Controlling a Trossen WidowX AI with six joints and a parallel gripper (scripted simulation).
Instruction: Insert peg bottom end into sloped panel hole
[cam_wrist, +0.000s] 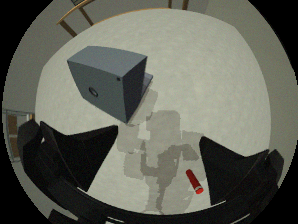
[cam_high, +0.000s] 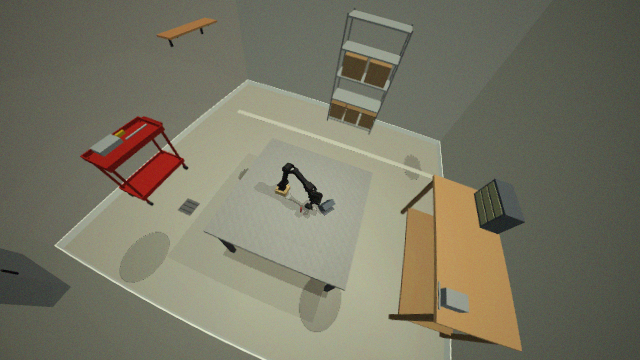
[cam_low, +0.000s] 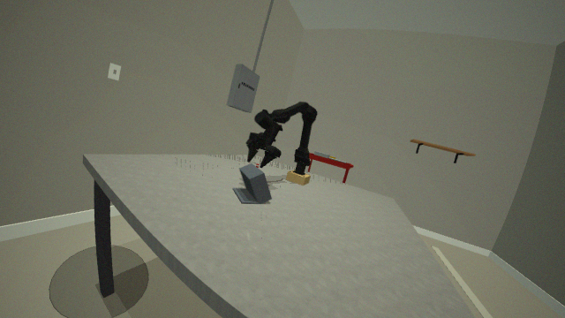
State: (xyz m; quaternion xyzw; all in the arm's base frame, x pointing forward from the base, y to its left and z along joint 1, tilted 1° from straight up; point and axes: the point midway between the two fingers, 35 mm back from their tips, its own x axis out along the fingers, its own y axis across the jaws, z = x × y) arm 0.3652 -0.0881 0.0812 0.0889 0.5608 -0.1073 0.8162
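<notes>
Right now my gripper tip is 12 cm past the red round peg, 5 cm to the left of it and 4 cm above it. From my gripper tip the other things lie so: grey sloped panel 9 cm ahead, 8 cm to the left, 4 cm below.
</notes>
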